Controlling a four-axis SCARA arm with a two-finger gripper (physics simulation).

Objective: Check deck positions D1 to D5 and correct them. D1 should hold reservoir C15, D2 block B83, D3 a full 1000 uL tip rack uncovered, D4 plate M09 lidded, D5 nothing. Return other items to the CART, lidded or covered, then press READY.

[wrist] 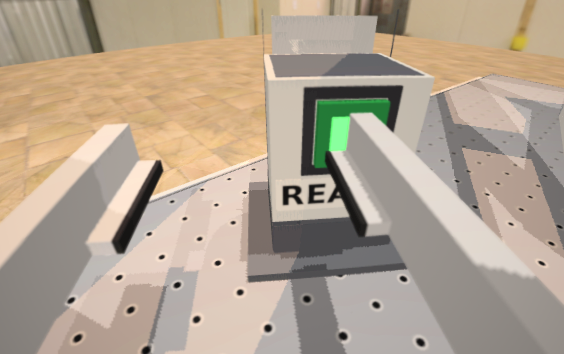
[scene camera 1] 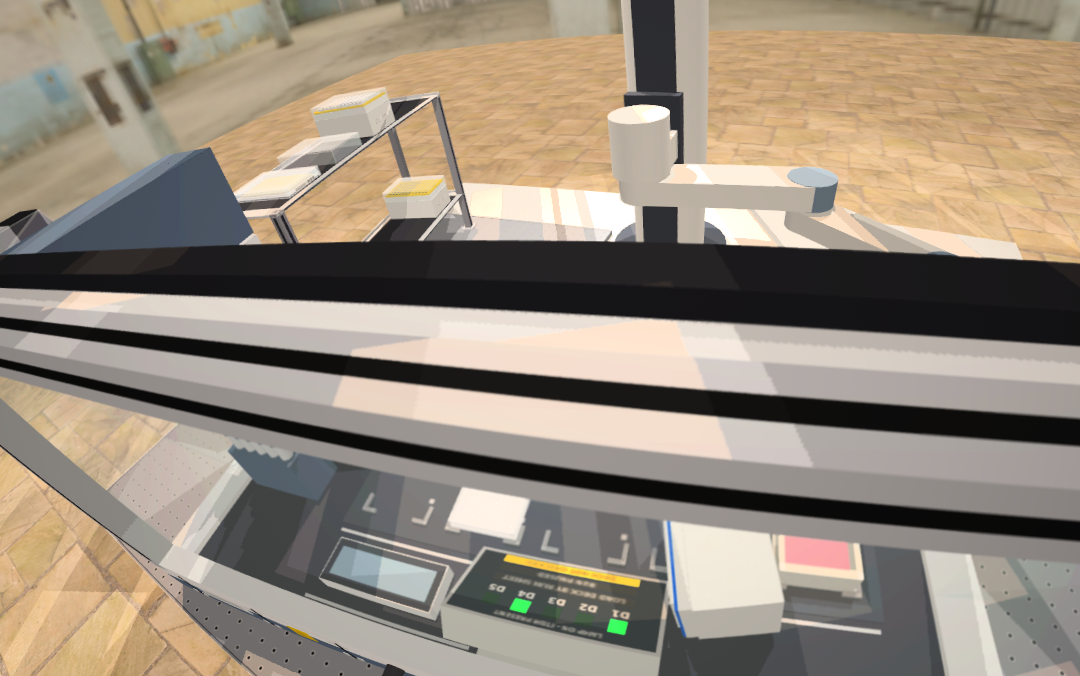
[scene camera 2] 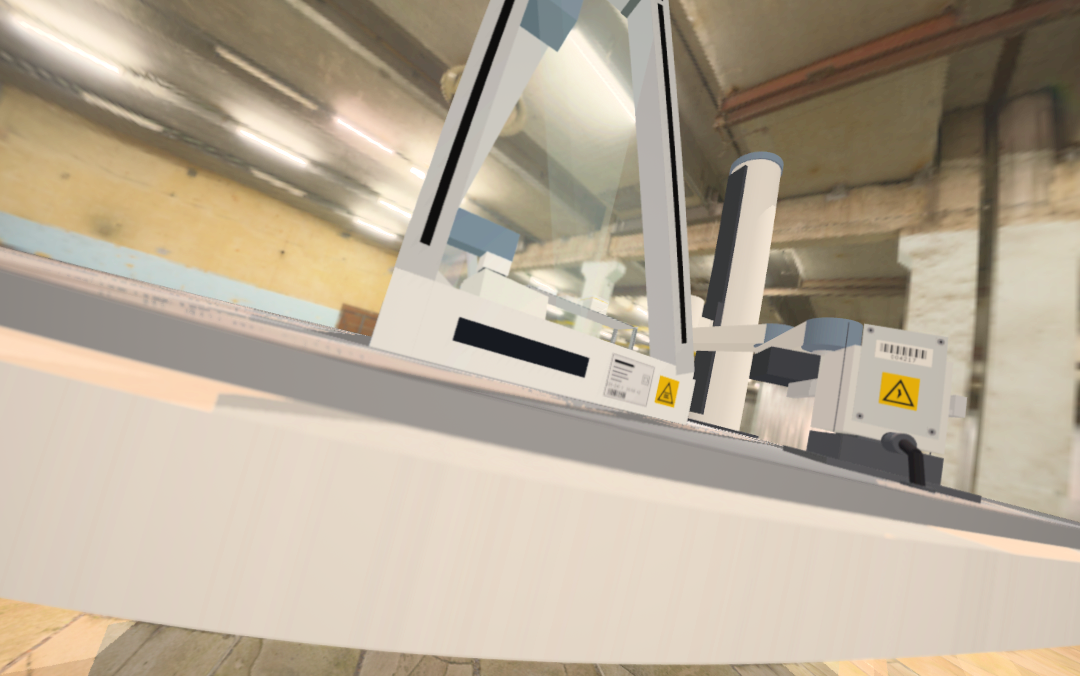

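The READY box shows in the wrist view with its green button. My gripper is shut to its narrow stop, with a gap and nothing between the fingers. Its right finger overlaps the button in view; contact cannot be told. In scene camera 1, the status panel shows green lamps by D1 and D4. A white plate-shaped item sits on the deck. A pink-topped item sits at the right. The cart carries a yellow-striped tip box, a clear-lidded item, a pale plate and a yellow-topped rack.
A dark and grey beam crosses scene camera 1 and hides much of the deck. A white block with a blue edge stands right of the panel. A small display lies left of it. In scene camera 2, a box with a warning sign stands before the arm.
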